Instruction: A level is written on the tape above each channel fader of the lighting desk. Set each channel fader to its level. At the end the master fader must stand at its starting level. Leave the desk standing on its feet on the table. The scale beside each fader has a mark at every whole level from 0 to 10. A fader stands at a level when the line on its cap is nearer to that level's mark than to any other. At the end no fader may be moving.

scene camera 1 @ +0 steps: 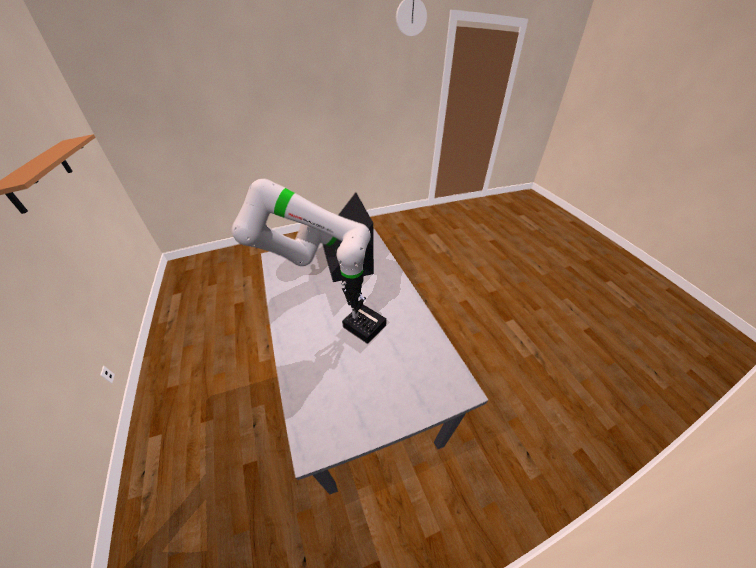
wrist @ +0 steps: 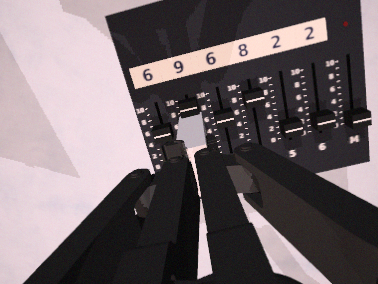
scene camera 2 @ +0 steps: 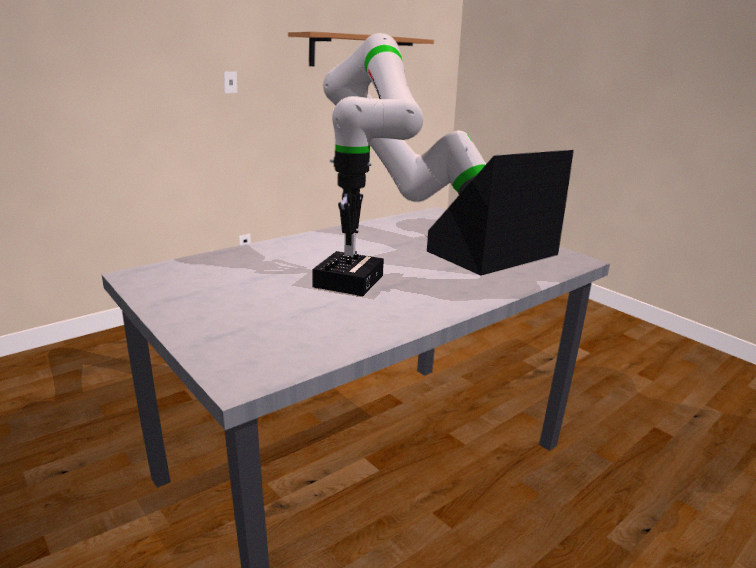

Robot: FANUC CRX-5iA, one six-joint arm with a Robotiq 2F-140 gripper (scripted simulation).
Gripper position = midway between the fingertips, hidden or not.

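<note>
What I can see here is my gripper point(scene camera 2: 349, 255), and the wrist view shows me the gripper as well point(wrist: 194, 132).
</note>
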